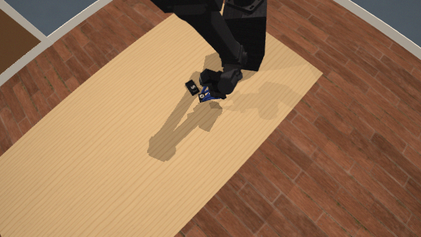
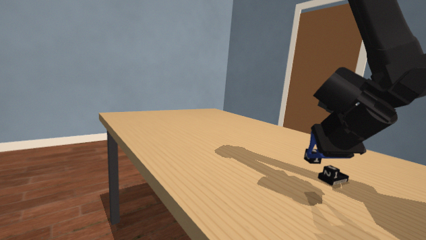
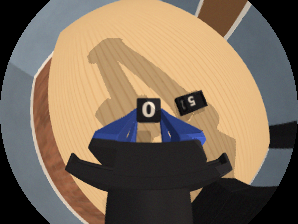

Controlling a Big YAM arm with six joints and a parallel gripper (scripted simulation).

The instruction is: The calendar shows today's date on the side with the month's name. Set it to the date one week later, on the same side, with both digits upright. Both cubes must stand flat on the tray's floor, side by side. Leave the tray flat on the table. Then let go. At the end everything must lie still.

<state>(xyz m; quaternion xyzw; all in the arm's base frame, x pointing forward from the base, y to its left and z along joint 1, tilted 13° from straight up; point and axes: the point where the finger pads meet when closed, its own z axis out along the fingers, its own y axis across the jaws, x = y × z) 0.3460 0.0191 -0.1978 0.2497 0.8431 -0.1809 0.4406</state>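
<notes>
Now: the black cube 90 mm to the right of my hand, 70 mm below it and 20 mm behind it. The rest, counted from my hand: black tray 110 mm to the right, 80 mm below, 30 mm behind; then black date cube 10 mm below, 10 mm ahead.
</notes>
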